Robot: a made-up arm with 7 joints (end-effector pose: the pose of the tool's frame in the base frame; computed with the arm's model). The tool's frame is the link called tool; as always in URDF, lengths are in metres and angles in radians. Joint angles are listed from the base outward.
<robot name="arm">
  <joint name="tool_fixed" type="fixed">
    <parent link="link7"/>
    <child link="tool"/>
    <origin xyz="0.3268 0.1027 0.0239" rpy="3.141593 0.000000 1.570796"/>
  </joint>
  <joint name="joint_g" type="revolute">
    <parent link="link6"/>
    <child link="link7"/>
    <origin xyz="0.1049 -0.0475 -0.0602" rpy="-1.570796 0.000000 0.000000"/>
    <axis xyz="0 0 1"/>
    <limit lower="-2.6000" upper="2.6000" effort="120" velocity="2.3"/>
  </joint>
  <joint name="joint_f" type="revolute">
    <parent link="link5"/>
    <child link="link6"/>
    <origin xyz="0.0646 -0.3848 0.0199" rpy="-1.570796 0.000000 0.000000"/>
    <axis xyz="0 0 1"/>
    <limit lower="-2.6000" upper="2.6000" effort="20" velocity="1.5"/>
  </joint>
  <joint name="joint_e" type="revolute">
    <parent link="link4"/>
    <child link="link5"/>
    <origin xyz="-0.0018 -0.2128 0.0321" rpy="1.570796 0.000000 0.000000"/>
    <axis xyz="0 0 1"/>
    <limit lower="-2.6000" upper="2.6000" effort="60" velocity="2.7"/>
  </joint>
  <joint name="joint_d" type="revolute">
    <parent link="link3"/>
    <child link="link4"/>
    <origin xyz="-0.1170 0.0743 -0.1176" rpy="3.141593 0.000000 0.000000"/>
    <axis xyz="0 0 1"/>
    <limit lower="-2.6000" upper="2.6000" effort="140" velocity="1.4"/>
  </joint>
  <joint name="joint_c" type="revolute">
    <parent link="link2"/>
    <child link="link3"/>
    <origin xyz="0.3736 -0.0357 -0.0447" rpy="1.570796 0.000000 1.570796"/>
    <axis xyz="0 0 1"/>
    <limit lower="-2.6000" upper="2.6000" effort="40" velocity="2.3"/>
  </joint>
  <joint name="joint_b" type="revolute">
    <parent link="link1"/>
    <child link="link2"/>
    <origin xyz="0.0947 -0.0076 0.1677" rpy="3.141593 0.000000 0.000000"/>
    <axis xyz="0 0 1"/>
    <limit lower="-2.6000" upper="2.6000" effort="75" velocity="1.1"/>
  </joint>
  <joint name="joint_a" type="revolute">
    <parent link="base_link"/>
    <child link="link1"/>
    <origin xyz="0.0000 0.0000 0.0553" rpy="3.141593 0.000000 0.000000"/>
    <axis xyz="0 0 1"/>
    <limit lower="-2.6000" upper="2.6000" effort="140" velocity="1.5"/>
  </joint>
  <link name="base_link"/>
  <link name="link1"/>
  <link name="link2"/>
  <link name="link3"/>
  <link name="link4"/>
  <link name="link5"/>
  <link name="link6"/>
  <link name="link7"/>
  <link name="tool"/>
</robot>
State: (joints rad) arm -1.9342 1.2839 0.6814 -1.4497 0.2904 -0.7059 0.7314
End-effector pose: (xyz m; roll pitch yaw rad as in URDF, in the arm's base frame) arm -0.9558 0.8023 -0.0121 2.7678 0.0018 -2.5269
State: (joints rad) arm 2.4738 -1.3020 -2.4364 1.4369 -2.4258 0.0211 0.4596
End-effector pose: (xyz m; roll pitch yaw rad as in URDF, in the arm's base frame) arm -0.3546 -0.4805 -0.8336 -2.4442 0.1772 -0.8205
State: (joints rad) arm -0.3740 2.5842 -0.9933 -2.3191 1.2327 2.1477 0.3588
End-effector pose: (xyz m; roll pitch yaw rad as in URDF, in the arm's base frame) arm -0.4955 -0.0481 0.5185 -0.2378 -1.4289 2.5520
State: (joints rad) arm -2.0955 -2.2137 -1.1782 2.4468 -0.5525 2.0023 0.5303
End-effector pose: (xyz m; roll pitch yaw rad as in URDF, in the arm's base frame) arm 0.7773 0.3753 -0.1412 0.5301 0.5628 -0.0852
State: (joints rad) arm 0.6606 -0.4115 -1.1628 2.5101 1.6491 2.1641 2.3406
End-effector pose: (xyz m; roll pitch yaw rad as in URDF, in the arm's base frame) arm -0.5572 -0.3795 -0.0512 -0.3228 1.0774 1.3171
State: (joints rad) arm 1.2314 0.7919 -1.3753 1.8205 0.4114 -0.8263 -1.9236
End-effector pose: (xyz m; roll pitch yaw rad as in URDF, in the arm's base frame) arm 0.2284 -0.3305 -0.3337 2.8401 0.7275 -2.8806
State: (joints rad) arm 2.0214 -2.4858 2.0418 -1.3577 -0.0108 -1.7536 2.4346
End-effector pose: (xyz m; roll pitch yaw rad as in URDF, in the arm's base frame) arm -0.0881 0.7214 -0.3342 1.0167 -0.6254 -1.0064
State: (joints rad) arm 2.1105 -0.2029 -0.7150 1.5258 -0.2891 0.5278 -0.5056
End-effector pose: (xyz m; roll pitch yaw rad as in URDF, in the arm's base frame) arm -0.7137 -0.4395 -0.3015 -2.7272 -0.0326 -2.6029
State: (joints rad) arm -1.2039 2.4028 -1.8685 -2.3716 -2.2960 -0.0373 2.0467
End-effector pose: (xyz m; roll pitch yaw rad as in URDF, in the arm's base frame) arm 0.0758 0.6331 -0.0731 -0.2101 -0.4338 -0.6967
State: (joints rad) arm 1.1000 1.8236 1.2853 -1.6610 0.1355 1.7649 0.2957
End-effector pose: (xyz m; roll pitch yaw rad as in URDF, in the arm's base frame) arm 0.8266 0.3307 -0.0803 1.1705 0.2471 0.4768
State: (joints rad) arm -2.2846 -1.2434 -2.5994 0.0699 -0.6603 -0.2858 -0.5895
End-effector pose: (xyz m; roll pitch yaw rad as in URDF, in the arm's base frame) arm 0.2163 0.8157 -0.5688 -2.4293 0.0995 1.1927
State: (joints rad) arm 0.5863 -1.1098 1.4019 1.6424 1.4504 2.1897 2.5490
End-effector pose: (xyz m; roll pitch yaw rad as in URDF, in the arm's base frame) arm 0.5824 -0.1866 -0.0043 2.4257 -0.6799 2.4438
